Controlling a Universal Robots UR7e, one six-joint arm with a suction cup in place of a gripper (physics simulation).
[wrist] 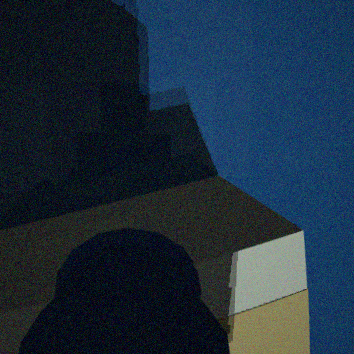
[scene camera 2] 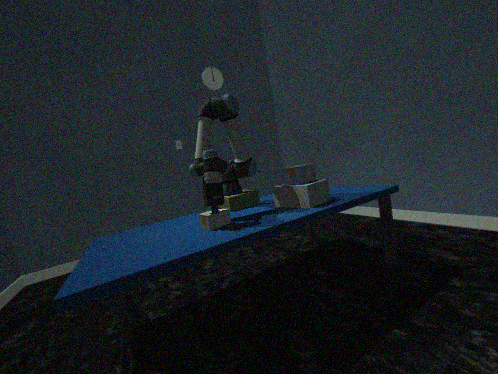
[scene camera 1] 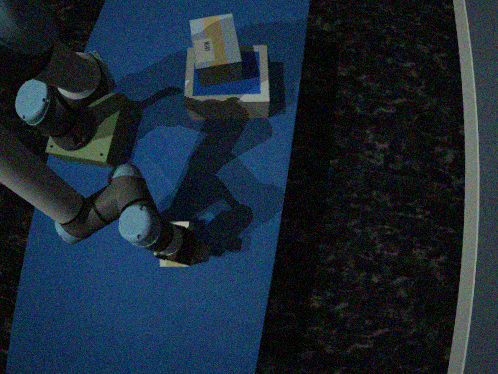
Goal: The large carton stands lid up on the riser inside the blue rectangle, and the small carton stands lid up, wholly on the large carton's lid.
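Observation:
The large carton (scene camera 1: 215, 40) (scene camera 2: 298, 174) stands lid up, with tan tape and a barcode label, on the beige riser (scene camera 1: 224, 98) (scene camera 2: 302, 195). The riser's blue rectangle (scene camera 1: 241, 85) shows beside the carton. The small carton (scene camera 1: 173, 263) (scene camera 2: 215, 220) (wrist: 270, 267) is lid up at the middle of the blue table, well in front of the riser. My suction cup (scene camera 2: 215, 209) (wrist: 126, 291) sits on the small carton's lid and holds it. In scene camera 1 the wrist hides the cup. I cannot tell whether the carton touches the table.
The arm's green base block (scene camera 1: 96, 145) (scene camera 2: 241, 199) stands left of the riser. The blue table (scene camera 1: 120, 314) (scene camera 2: 140, 249) ends at a slanted edge to the right, with dark floor beyond. Arm shadows lie between the small carton and the riser.

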